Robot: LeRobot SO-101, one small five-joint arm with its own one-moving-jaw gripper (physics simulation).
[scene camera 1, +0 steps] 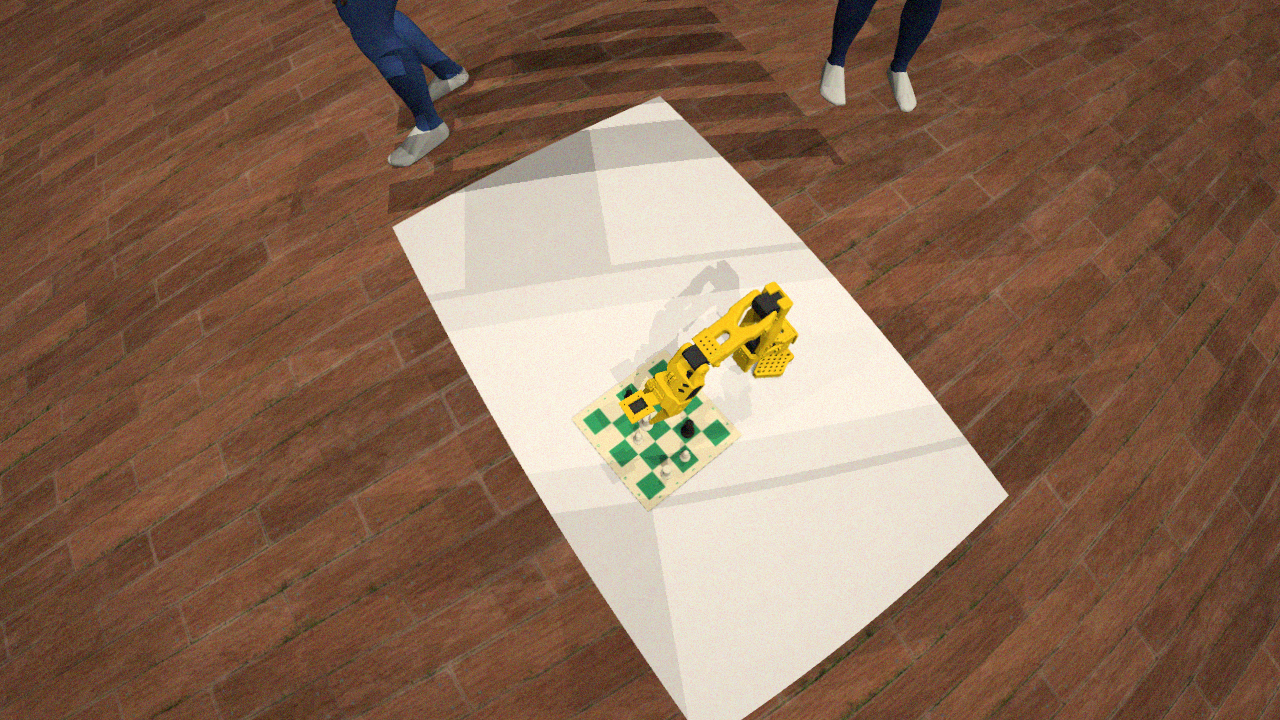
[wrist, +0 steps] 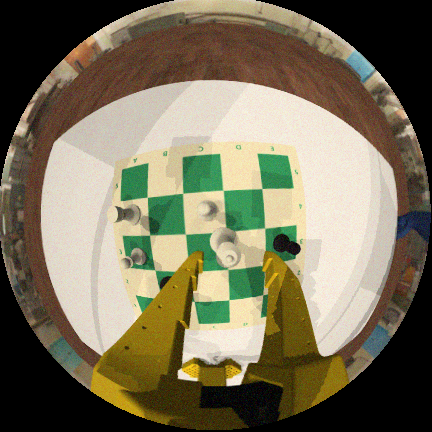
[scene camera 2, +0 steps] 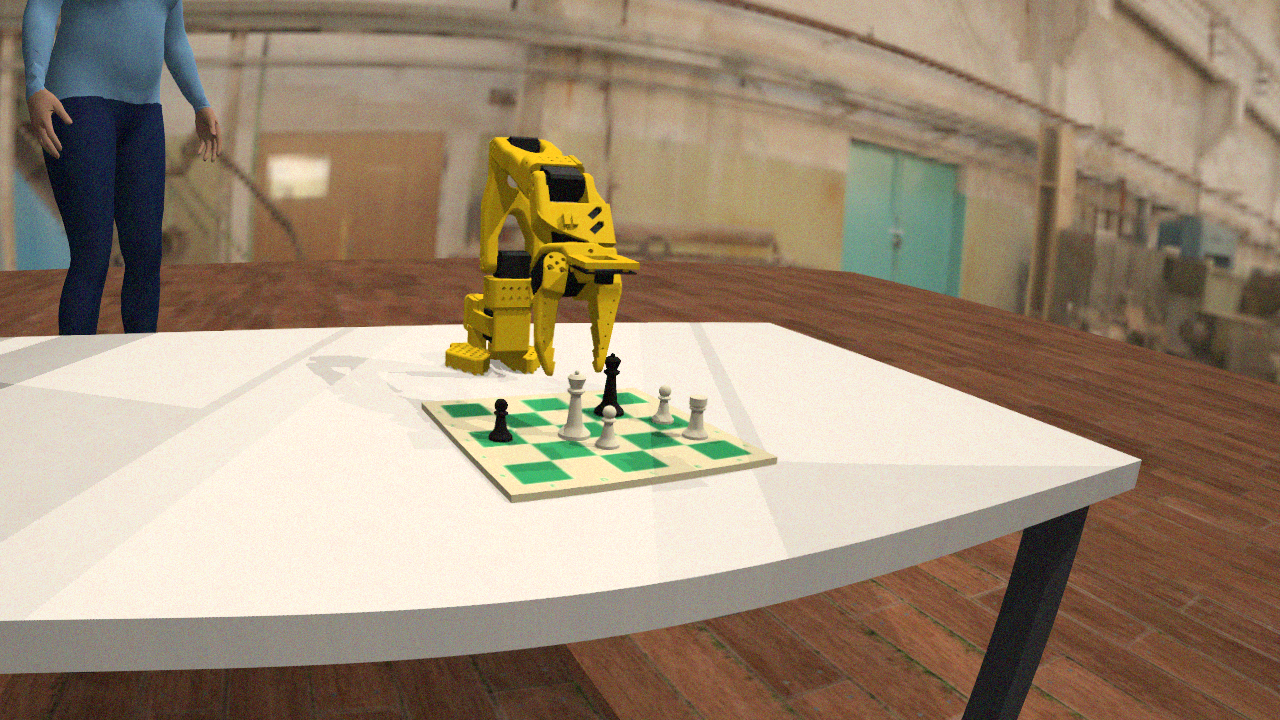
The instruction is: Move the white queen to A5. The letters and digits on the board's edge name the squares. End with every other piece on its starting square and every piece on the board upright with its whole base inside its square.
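Where they show: end effector, tool point: (scene camera 1: 650,420) (wrist: 202,259) (scene camera 2: 594,366); arm's base, origin of the base link: (scene camera 1: 755,358) (wrist: 211,363) (scene camera 2: 498,369).
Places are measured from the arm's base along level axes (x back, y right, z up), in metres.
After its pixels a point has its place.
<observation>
The white queen (scene camera 1: 644,422) @(y 0.003, x -0.251, z 0.026 m) (scene camera 2: 574,407) @(y 0.007, x -0.250, z 0.030 m) (wrist: 228,255) @(y 0.004, x -0.248, z 0.058 m) stands upright on the board (scene camera 2: 760,460) @(y -0.113, x -0.333, z 0.005 m) (wrist: 220,146) @(y -0.001, x -0.338, z 0.006 m), its base across the line between C3 and D3, near the row 4 edge. My gripper (scene camera 2: 572,369) @(y -0.010, x -0.247, z 0.061 m) (wrist: 233,255) @(y -0.010, x -0.247, z 0.061 m) is open and empty above the board, with a wide V between its jaws. In the wrist view the queen's head shows in the gap beyond the tips; the jaws do not press on it. A5 is the green corner square (scene camera 1: 650,486) @(y -0.095, x -0.303, z 0.006 m) (scene camera 2: 723,449) @(y -0.098, x -0.303, z 0.006 m) (wrist: 135,181) @(y -0.091, x -0.302, z 0.006 m), with no piece on it.
A white rook (scene camera 2: 696,417) @(y -0.089, x -0.272, z 0.023 m) (wrist: 131,214) @(y -0.086, x -0.267, z 0.016 m) stands on A4, white pawns on A3 (scene camera 2: 663,405) @(y -0.082, x -0.226, z 0.021 m) (wrist: 138,256) @(y -0.079, x -0.225, z 0.014 m) and C4 (scene camera 2: 608,428) @(y -0.011, x -0.277, z 0.021 m) (wrist: 207,209) @(y -0.010, x -0.273, z 0.037 m). A tall black piece (scene camera 1: 687,428) @(y -0.052, x -0.198, z 0.044 m) (scene camera 2: 611,385) @(y -0.047, x -0.197, z 0.032 m) stands on B2, partly hidden by a jaw in the wrist view. A black pawn (scene camera 2: 500,420) @(y 0.065, x -0.247, z 0.022 m) (wrist: 282,243) @(y 0.059, x -0.245, z 0.018 m) stands on E3.
</observation>
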